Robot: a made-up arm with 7 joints.
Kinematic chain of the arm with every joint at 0, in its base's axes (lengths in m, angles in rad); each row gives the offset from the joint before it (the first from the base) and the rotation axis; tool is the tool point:
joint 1: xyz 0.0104 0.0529 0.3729 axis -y
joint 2: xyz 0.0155 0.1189 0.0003 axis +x
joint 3: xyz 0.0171 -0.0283 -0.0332 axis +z
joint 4: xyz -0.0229 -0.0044 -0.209 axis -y
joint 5: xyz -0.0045 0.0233 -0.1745 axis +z
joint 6: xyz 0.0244 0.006 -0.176 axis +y
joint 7: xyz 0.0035 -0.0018 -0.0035 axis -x
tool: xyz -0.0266 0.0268 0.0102
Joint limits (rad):
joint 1: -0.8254..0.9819
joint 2: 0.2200..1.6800
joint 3: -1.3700..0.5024
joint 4: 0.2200..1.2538
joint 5: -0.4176..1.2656
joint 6: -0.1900..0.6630
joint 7: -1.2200..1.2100
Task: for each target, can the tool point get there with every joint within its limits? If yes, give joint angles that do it. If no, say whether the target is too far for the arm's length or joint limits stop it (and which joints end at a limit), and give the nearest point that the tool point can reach.
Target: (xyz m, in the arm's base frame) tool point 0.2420 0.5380 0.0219
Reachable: yes | joints 0.2238 0.6595 0.2338 0.5248 0.6344 0.4719 -0.1500
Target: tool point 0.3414 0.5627 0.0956
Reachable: yes | joints 0.6074 0.7152 0.1932 0.4249 1.1203 0.5143 0.5105
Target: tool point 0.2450 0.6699 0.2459
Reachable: yes | joints -0.2596 1.5511 -0.3182 0.8153 0.4242 0.2703 0.6416
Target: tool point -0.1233 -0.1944 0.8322
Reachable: no: joint limits stop it (at a limit: joint 1, joint 2, joint 3, joint 4, joint 5, joint 6) | nearest point 0.0112 0.4786 0.6979 | short by 0.699 m
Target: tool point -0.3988 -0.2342 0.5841
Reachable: no: joint limits stop it (at a limit: joint 1, joint 2, joint 3, joint 4, joint 5, joint 6, joint 7) | nearest point -0.2014 -0.0530 0.0380 | short by 0.608 m
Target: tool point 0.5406 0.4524 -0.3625
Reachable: no: too far | nearest point 0.3592 0.3564 -0.1108 | short by 0.325 m
